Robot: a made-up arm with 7 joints. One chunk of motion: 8 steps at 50 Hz.
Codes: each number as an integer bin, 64 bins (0 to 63) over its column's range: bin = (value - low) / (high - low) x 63, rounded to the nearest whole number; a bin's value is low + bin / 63 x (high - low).
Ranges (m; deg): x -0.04..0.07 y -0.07..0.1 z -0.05..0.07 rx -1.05..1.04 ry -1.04..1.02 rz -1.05..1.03
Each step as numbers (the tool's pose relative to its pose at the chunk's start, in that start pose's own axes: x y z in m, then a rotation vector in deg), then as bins.
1 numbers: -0.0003 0.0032 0.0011 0.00 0.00 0.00
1 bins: 23 27 27 32 32 32
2 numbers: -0.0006 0.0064 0.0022 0.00 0.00 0.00
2 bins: 23 28 27 32 32 32
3 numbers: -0.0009 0.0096 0.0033 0.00 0.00 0.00
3 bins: 22 29 28 32 32 32
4 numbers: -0.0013 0.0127 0.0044 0.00 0.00 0.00
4 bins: 22 31 29 32 32 32
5 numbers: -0.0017 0.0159 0.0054 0.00 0.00 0.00
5 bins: 22 32 29 32 32 32
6 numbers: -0.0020 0.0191 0.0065 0.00 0.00 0.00
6 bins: 22 33 30 32 32 32
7 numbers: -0.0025 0.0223 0.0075 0.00 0.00 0.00
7 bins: 21 34 30 32 32 32
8 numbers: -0.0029 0.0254 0.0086 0.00 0.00 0.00
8 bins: 21 35 31 32 32 32
